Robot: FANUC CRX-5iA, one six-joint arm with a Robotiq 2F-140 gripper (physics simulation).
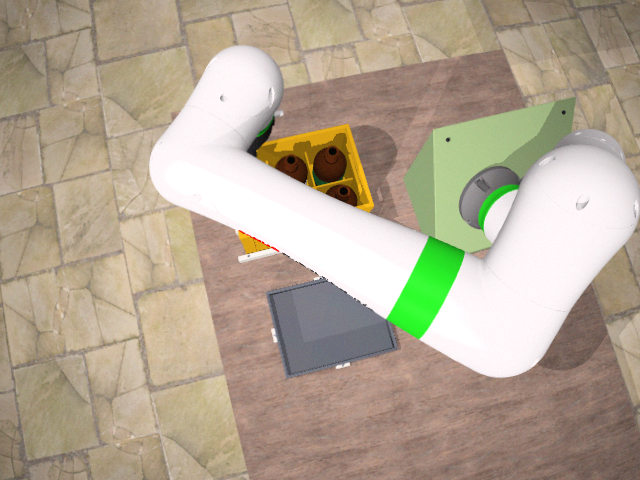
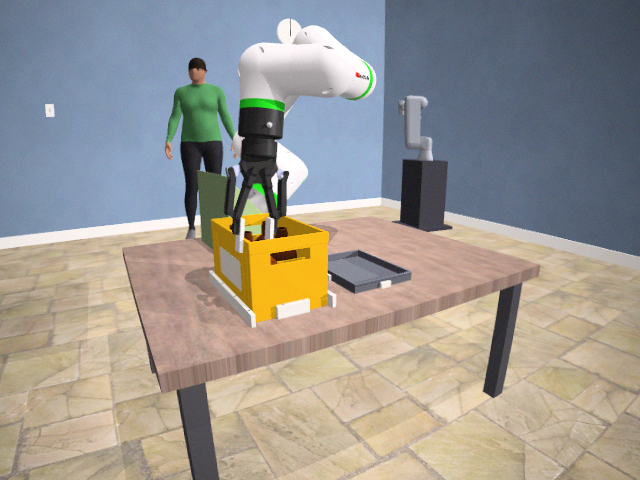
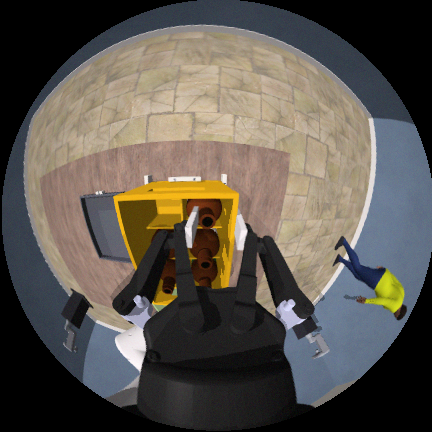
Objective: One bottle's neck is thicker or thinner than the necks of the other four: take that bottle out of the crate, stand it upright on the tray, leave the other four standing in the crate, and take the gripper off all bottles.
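Places are measured from the arm's base along level axes (x ahead, y left, z up), in millimetres.
Pixels of known places: gripper, fingertip midpoint: (image 3: pixel 215 215); arm's base, origin of the base link: (image 1: pixel 489 197) (image 2: pixel 251 211).
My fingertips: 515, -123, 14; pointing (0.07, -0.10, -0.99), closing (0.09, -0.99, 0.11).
For each thing: its top centre in the pictures, then the offset to it from my fingertips, as dx, dy, dz. "spot": a spot on its surface instead.
- yellow crate, middle of its top: (image 3: pixel 179 269) (image 1: pixel 296 178) (image 2: pixel 264 225) -100, +53, +31
- second bottle, middle of its top: (image 3: pixel 205 264) (image 1: pixel 291 160) -96, +7, +19
- third bottle, middle of its top: (image 1: pixel 332 151) (image 3: pixel 205 291) -184, -3, +19
- dark grey tray, surface spot: (image 1: pixel 336 330) (image 2: pixel 361 269) (image 3: pixel 104 230) spot: -155, +355, -139
The yellow crate (image 1: pixel 328 134) (image 2: pixel 289 284) (image 3: pixel 175 189) stands on the table and holds five upright brown bottles. One bottle (image 3: pixel 209 205) is in the end compartment, a second bottle (image 3: pixel 204 242) follows in the same row, and a third bottle (image 3: pixel 204 271) stands beyond it. In the other row are a bottle (image 3: pixel 169 275) and one partly behind a finger. I cannot tell which neck differs. My gripper (image 2: pixel 254 230) (image 3: pixel 215 215) points down at the crate's mouth. Its white fingertips stand apart around the end bottle's neck, with gaps showing. The dark grey tray (image 1: pixel 336 330) (image 2: pixel 369 268) (image 3: pixel 107 225) bears no bottle.
White stops (image 2: pixel 293 308) stand around the crate's foot, and small white blocks (image 2: pixel 385 284) edge the tray. The green mounting panel (image 1: pixel 429 201) stands behind the crate. My white arm (image 1: pixel 320 227) passes above crate and tray. The crate's walls and dividers surround the bottles closely.
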